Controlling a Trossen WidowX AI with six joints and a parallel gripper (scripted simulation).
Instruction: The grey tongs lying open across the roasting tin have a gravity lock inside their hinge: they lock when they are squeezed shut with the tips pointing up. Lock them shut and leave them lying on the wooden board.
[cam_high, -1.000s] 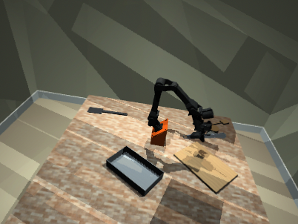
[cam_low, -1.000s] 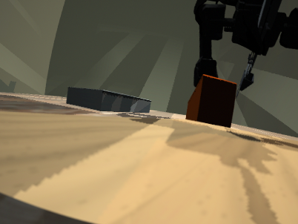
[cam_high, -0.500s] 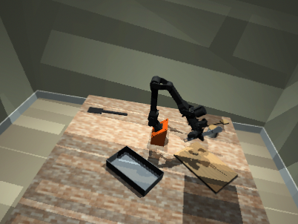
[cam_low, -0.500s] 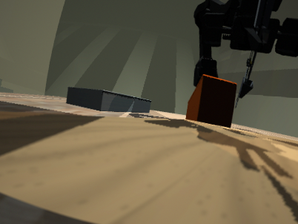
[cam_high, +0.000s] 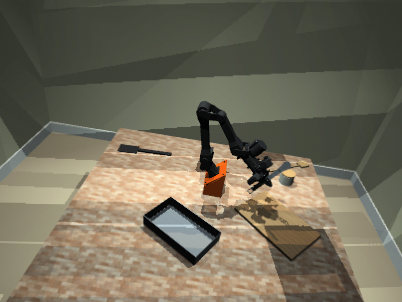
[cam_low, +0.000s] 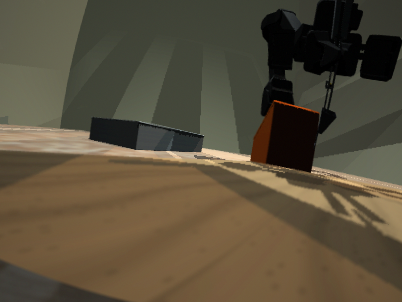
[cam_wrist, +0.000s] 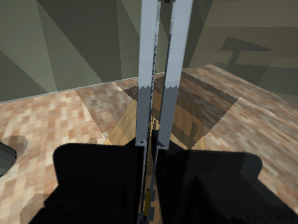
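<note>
My gripper tip is 8 cm short of the wooden board, 6 cm to the right of it and 15 cm above it. Also, from my gripper tip: roasting tin: 22 cm ahead, 40 cm to the right, 13 cm below; dark long-handled tool: 34 cm behind, 72 cm to the right, 15 cm below.
</note>
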